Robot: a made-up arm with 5 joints.
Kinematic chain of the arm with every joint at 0, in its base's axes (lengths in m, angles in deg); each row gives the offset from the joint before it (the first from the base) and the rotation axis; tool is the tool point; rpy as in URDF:
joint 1: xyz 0 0 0.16 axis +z
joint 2: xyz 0 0 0 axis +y
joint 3: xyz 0.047 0 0.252 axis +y
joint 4: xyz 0.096 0 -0.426 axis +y
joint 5: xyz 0.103 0 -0.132 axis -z
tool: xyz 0 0 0 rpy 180 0 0
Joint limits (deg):
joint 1: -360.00..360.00
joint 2: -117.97..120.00
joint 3: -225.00..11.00
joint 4: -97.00..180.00
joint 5: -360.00..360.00
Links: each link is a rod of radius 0.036 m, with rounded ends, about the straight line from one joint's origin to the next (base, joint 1, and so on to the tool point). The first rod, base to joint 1, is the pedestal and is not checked.
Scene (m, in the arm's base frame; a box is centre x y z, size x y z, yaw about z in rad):
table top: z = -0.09
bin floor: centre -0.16 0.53 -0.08 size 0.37 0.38 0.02 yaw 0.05
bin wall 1: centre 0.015 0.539 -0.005 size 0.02 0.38 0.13 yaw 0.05
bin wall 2: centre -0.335 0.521 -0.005 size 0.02 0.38 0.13 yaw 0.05
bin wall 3: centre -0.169 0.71 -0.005 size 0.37 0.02 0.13 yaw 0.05
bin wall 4: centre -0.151 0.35 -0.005 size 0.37 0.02 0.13 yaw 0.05
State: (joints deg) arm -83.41 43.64 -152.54 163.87 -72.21
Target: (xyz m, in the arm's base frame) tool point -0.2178 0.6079 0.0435
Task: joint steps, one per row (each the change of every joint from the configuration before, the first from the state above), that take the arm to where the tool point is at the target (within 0.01 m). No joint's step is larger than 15 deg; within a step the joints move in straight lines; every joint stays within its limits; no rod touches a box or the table.
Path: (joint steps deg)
1: -13.91 1.38 -0.22 -2.23 0.00
2: -13.90 1.38 -0.21 -2.22 0.00
3: -13.91 1.38 -0.22 -2.23 0.00
4: -13.91 1.38 -0.21 -2.22 0.00
5: -13.90 1.38 -0.22 -2.23 0.00
6: -13.91 1.38 -0.22 -2.22 0.00
7: -13.91 1.38 -0.21 -2.23 0.00
8: -13.90 1.38 -0.22 -2.22 0.00
9: -13.91 1.38 -0.21 -2.23 0.00
10: -13.91 1.38 -0.22 -2.22 0.00
11: -13.90 1.39 -0.22 -2.23 0.00
12: -13.91 1.38 -0.21 -2.22 0.00
13: 0.00 11.29 5.09 -5.17 0.00

